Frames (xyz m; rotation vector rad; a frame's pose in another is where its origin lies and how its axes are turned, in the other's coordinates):
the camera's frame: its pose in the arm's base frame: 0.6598 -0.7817 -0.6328 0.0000 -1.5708 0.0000
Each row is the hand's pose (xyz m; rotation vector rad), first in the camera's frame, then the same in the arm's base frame.
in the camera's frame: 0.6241 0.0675 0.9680 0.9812 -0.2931 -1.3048
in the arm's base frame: -0.3082 -0.7142 -0.0087 1.8306 -1.4511 -0.2591
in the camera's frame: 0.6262 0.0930 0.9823 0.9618 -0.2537 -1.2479
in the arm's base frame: -0.3225 -0.6887 -0.0066 1.7624 -1.4437 -0.2282
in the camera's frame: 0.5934 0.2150 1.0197 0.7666 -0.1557 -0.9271
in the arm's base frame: -0.3599 -0.5667 -0.0394 1.3439 -1.5110 -0.1274
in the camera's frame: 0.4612 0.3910 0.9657 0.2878 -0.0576 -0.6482
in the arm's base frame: -0.3059 -0.3907 -0.1716 0.7381 -1.5555 -0.2842
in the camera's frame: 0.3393 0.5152 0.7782 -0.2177 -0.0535 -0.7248
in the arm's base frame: -0.1184 -0.2665 -0.2935 0.3995 -1.5413 -0.7424
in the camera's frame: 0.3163 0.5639 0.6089 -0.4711 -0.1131 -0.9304
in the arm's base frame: 0.0509 -0.2178 -0.3165 0.3633 -1.5238 -1.1087
